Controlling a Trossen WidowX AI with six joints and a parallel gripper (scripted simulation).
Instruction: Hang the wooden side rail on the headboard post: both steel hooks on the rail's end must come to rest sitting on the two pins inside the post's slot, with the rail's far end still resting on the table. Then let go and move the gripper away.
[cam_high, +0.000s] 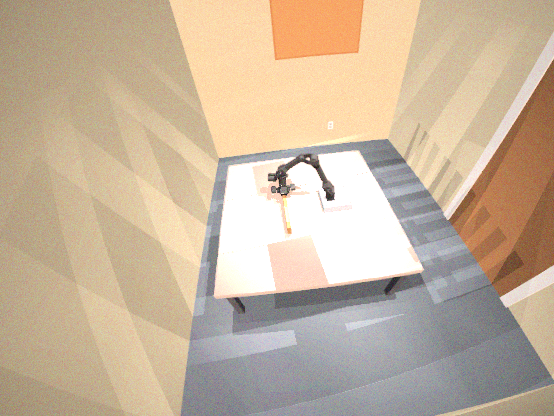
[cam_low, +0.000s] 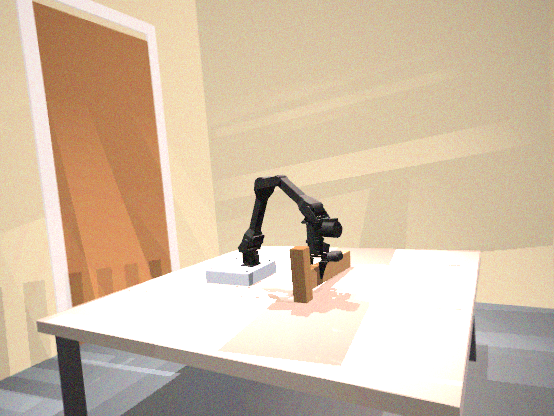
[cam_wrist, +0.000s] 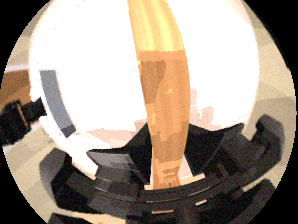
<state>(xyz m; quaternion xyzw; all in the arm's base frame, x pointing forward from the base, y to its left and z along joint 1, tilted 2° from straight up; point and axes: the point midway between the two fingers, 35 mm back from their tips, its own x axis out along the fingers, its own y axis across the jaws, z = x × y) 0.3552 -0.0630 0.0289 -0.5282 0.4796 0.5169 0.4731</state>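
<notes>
The wooden headboard post lies 10 mm ahead of my gripper tip, 120 mm to the right of it and 40 mm above it.
</notes>
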